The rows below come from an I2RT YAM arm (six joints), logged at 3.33 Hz.
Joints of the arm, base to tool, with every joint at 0 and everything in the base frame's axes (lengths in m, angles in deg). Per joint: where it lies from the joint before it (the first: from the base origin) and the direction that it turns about. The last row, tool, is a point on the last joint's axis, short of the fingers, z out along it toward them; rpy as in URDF.
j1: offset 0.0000 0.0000 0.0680 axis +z
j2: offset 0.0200 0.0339 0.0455 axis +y
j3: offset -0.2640 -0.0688 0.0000 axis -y
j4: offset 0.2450 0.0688 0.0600 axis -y
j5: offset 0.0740 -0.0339 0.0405 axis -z
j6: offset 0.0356 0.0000 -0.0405 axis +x
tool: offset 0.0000 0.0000 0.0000 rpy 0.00 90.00 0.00
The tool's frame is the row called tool.
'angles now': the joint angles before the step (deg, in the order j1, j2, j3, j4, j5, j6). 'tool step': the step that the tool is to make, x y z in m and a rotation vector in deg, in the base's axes. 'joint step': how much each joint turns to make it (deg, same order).
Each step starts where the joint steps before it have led.
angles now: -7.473, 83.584, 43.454, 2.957, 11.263, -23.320
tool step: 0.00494, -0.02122, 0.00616, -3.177, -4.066, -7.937
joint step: -3.159, 1.183, 0.780, 4.746, 5.347, 0.718
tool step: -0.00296, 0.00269, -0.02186, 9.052, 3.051, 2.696
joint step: -0.443, 2.025, -1.325, -2.488, -7.408, 5.038
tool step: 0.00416, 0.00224, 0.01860, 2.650, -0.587, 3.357
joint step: 0.068, -1.464, 3.456, -4.859, -4.263, 0.066
